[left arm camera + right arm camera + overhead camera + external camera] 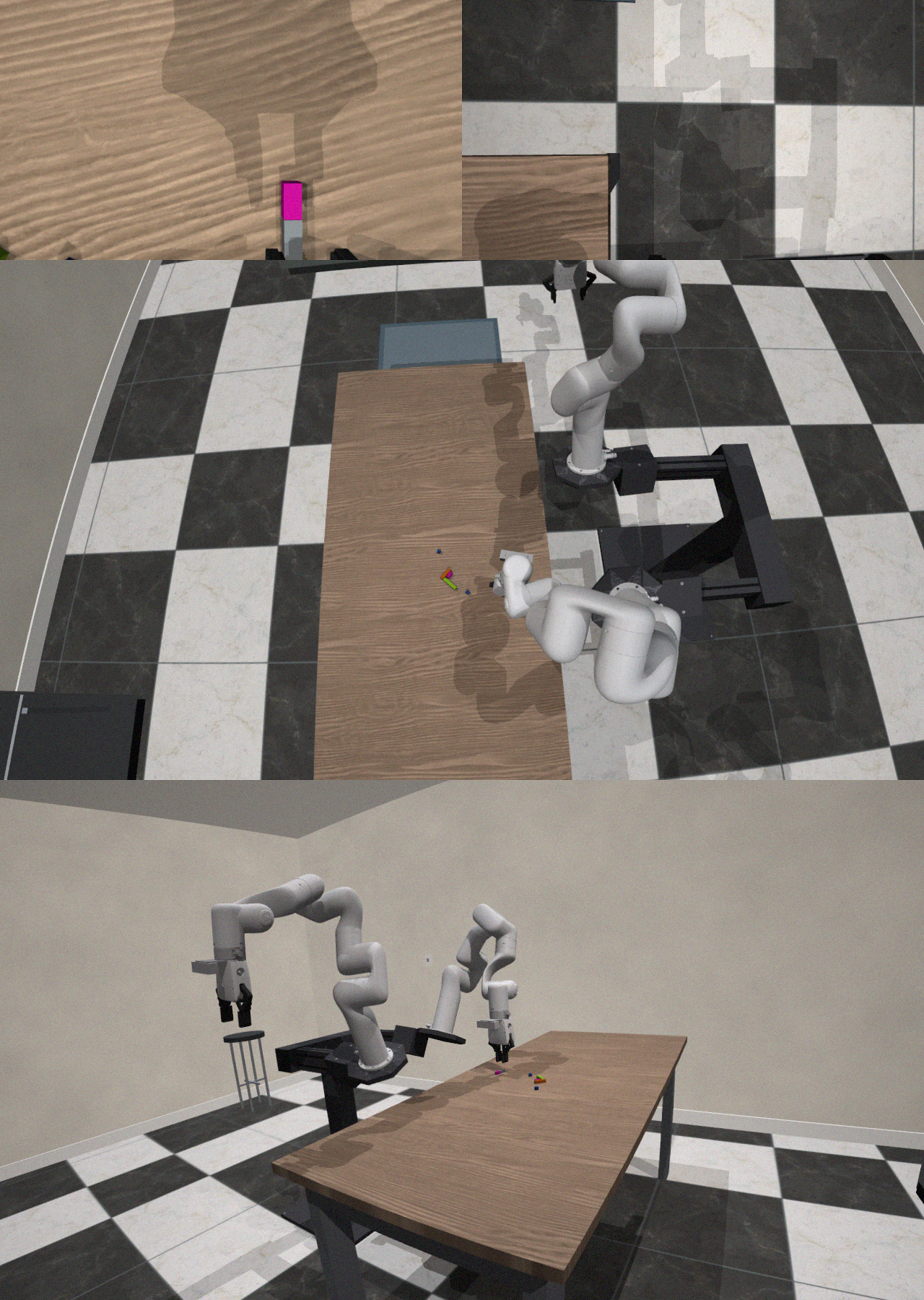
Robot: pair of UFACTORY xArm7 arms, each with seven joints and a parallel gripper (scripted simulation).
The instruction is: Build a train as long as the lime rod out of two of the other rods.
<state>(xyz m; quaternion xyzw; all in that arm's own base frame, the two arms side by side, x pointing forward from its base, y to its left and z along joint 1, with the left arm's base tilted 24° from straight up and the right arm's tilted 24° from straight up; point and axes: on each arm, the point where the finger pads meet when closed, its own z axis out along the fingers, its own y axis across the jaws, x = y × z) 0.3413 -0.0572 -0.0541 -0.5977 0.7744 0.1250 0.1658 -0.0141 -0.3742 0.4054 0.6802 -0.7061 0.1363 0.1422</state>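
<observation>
The grey rod is 60 mm below my left hand. Also, from my left hand: lime rod: 170 mm ahead, 70 mm to the right, 60 mm below; orange rod: 180 mm ahead, 100 mm to the right, 60 mm below.
</observation>
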